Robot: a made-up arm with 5 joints. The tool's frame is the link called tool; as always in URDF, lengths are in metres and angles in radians. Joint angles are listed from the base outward. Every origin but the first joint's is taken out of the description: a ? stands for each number. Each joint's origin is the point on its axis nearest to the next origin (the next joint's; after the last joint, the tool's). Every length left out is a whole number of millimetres.
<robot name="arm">
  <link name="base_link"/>
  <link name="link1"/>
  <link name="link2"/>
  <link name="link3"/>
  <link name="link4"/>
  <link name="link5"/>
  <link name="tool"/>
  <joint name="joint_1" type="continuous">
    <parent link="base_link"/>
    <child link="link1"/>
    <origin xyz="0.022 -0.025 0.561" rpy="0 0 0"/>
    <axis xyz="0 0 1"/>
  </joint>
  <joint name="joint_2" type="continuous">
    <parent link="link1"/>
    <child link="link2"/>
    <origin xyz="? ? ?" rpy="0 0 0"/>
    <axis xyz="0 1 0"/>
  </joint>
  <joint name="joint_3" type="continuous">
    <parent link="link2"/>
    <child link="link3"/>
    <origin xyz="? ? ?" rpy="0 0 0"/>
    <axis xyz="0 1 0"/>
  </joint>
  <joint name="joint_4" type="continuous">
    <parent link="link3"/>
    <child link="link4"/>
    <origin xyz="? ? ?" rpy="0 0 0"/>
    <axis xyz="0 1 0"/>
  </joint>
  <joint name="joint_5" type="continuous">
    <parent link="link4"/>
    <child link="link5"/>
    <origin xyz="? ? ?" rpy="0 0 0"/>
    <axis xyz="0 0 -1"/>
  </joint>
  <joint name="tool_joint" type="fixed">
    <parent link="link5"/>
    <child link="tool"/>
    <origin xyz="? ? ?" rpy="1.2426 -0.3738 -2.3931"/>
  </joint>
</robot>
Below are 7 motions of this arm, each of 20 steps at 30 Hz.
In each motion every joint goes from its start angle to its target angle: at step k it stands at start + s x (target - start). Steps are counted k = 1, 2, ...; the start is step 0. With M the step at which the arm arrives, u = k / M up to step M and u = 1 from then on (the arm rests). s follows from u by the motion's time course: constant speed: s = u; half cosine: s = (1 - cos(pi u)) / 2; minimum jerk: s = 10 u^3 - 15 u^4 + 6 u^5.
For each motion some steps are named. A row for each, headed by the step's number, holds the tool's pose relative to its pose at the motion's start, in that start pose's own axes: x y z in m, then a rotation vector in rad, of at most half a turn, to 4 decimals.
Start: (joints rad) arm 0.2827 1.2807 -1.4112 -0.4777 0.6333
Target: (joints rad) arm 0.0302 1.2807 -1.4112 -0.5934 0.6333
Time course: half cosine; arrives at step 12
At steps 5, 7, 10, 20:
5: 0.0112 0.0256 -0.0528 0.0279 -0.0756 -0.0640
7: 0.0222 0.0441 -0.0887 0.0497 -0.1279 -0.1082
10: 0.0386 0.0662 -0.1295 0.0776 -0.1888 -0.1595
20: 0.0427 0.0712 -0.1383 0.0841 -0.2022 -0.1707

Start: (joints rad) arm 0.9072 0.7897 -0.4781 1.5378 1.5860
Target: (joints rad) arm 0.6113 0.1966 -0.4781 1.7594 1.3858
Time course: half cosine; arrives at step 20
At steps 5, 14, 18, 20:
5: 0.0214 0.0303 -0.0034 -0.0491 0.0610 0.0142
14: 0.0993 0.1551 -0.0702 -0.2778 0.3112 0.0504
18: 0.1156 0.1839 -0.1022 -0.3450 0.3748 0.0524
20: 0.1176 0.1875 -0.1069 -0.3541 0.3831 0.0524

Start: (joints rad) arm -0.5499 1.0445 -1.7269 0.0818 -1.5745
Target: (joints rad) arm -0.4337 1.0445 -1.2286 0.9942 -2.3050
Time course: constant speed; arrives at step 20
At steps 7, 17, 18, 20:
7: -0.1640 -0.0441 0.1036 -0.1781 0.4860 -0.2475
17: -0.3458 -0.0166 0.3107 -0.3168 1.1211 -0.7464
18: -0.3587 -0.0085 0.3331 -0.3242 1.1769 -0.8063
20: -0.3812 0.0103 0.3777 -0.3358 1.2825 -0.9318

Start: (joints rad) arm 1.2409 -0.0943 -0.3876 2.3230 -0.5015
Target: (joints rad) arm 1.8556 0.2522 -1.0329 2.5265 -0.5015
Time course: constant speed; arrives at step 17
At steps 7, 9, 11, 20:
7: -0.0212 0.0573 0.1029 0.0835 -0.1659 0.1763
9: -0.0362 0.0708 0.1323 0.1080 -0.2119 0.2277
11: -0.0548 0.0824 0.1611 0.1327 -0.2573 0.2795
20: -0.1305 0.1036 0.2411 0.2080 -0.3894 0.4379

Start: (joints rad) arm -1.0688 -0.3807 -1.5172 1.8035 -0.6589
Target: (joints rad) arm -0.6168 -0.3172 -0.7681 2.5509 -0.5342
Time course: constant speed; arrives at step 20
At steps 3, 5, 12, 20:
3: -0.0672 -0.0717 -0.0116 -0.1962 0.1096 0.0814
5: -0.1086 -0.1199 -0.0102 -0.3248 0.1784 0.1459
12: -0.2195 -0.2819 0.0407 -0.7579 0.3852 0.4330
20: -0.2686 -0.4333 0.1480 -1.2126 0.5351 0.8680

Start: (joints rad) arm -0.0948 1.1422 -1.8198 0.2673 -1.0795
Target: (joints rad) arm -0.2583 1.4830 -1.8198 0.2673 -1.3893
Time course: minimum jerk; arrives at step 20
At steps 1, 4, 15, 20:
1: 0.0000 -0.0004 0.0002 -0.0003 0.0003 0.0001
4: -0.0010 -0.0175 0.0102 -0.0153 0.0156 0.0036
15: -0.0286 -0.2379 0.1957 -0.2267 0.2465 -0.0038
20: -0.0341 -0.2601 0.2228 -0.2508 0.2752 -0.0124

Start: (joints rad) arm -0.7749 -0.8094 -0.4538 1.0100 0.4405
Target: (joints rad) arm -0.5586 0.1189 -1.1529 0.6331 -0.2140
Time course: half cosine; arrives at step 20
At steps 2, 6, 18, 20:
2: -0.0059 0.0010 0.0020 0.0076 0.0199 0.0027
6: -0.0509 0.0055 0.0174 0.0651 0.1672 0.0224
18: -0.2488 -0.0518 0.1024 0.3341 0.7789 0.0960
20: -0.2546 -0.0558 0.1056 0.3433 0.7980 0.0980

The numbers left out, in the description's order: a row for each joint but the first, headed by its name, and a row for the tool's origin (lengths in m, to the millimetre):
joint_2: -0.011 -0.042 0
joint_3: 0.043 0 0.235
joint_4: 0.143 0 -0.537
joint_5: 0.122 0 -0.147
tool: 0.021 -0.012 0

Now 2 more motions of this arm.
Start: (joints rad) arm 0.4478 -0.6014 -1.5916 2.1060 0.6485
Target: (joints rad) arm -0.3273 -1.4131 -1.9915 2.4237 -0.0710
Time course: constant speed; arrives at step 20
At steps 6, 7, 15, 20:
6: 0.2360 0.0512 -0.0050 0.0929 0.0329 -0.2530
7: 0.2754 0.0499 0.0017 0.1187 0.0337 -0.2922
15: 0.5387 -0.0533 0.1314 0.4162 -0.0116 -0.5457
20: 0.6200 -0.1848 0.2619 0.6671 -0.0874 -0.6280

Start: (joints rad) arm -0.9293 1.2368 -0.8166 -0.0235 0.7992
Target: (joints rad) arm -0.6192 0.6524 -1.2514 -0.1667 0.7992
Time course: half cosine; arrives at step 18
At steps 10, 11, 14, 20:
10: -0.1426 0.3614 0.2543 0.0451 0.3908 -0.5851
11: -0.1386 0.4144 0.3000 0.0426 0.4514 -0.6662
14: -0.0999 0.5431 0.4172 0.0247 0.6076 -0.8672
20: -0.0614 0.6099 0.4804 0.0074 0.6953 -0.9761

